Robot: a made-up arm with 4 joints.
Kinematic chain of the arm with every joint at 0, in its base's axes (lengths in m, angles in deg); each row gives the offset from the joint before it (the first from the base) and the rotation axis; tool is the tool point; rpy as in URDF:
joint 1: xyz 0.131 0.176 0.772 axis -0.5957 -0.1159 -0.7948
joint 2: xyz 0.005 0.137 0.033 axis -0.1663 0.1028 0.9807
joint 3: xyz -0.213 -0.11 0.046 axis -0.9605 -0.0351 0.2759
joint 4: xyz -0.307 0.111 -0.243 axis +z
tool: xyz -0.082 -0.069 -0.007 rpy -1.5 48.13 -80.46
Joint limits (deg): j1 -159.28..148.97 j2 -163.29..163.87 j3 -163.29..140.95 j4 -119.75..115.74
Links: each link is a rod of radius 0.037 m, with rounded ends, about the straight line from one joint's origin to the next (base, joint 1, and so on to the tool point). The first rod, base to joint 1, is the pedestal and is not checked.
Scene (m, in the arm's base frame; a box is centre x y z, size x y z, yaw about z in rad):
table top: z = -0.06
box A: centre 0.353 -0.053 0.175 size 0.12 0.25 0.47 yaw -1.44
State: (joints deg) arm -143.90 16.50 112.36 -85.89
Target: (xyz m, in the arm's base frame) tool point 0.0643 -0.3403 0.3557
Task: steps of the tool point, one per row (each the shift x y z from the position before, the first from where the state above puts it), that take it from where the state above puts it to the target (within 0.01 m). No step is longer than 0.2 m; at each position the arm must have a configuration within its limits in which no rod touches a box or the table.
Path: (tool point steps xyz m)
1: 0.0731 -0.0545 0.0640
2: 0.0607 -0.0658 0.0783
3: 0.0422 -0.0710 0.0920
4: 0.0197 -0.0692 0.1038
5: -0.0591 -0.1051 -0.1066
6: -0.0928 -0.1105 -0.0804
7: -0.1212 -0.1069 -0.0475
8: -0.1419 -0.0947 -0.0102
9: -0.0985 -0.0020 -0.0367
10: -0.1057 -0.0023 -0.0131

